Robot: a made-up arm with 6 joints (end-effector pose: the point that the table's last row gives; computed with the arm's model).
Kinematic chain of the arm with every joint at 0, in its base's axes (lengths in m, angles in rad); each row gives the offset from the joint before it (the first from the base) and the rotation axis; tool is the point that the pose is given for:
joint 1: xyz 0 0 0.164 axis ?
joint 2: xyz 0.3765 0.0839 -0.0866 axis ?
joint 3: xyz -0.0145 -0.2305 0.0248 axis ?
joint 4: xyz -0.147 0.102 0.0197 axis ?
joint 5: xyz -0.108 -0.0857 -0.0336 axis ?
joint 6: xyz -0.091 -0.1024 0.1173 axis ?
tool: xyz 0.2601 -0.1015 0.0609
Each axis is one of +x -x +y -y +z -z.
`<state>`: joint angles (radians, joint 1 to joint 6).
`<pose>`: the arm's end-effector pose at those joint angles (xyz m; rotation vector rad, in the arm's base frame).
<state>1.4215 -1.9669 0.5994 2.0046 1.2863 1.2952</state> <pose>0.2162 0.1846 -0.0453 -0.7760 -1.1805 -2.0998</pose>
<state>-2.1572 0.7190 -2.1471 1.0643 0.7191 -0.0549</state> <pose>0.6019 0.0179 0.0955 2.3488 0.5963 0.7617</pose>
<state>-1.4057 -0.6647 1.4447 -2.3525 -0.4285 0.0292</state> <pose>0.5660 -0.0037 0.3662 2.6274 -0.7795 0.9553</pose>
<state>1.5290 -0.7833 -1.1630 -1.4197 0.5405 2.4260</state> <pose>-0.0744 0.2017 0.1809 -0.8634 -0.7684 -2.8760</pose>
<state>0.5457 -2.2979 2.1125 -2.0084 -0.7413 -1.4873</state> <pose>0.3128 0.2932 -0.0388 -2.4043 -1.1350 -0.3660</pose>
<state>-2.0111 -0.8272 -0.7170 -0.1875 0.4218 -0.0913</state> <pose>0.1864 0.0813 0.3780 -1.6895 -0.6931 0.5749</pose>
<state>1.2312 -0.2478 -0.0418 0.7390 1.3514 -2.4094</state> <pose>0.0293 -0.2046 -0.2730 -0.7089 2.4219 0.1801</pose>
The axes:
joint 1: +x
joint 2: +y
joint 3: +z
joint 4: -y
joint 5: +z
joint 6: +y

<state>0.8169 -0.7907 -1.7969 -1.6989 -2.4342 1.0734</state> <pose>0.2221 -0.1689 0.3839 -0.2699 -1.9416 0.5284</pose>
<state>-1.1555 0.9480 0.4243 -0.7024 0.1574 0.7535</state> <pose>0.3097 -0.1884 0.4627 -0.5391 2.4332 -0.7106</pose>
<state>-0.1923 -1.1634 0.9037 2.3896 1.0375 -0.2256</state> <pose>0.2669 -0.4865 -0.1001 0.3702 2.0232 -0.7965</pose>
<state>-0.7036 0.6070 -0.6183 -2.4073 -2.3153 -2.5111</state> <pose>0.5139 -0.0391 -0.1614 -1.3455 1.4067 1.3893</pose>
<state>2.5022 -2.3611 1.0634 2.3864 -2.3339 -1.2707</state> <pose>0.8460 0.2367 0.0593 -0.6847 0.7938 0.4417</pose>
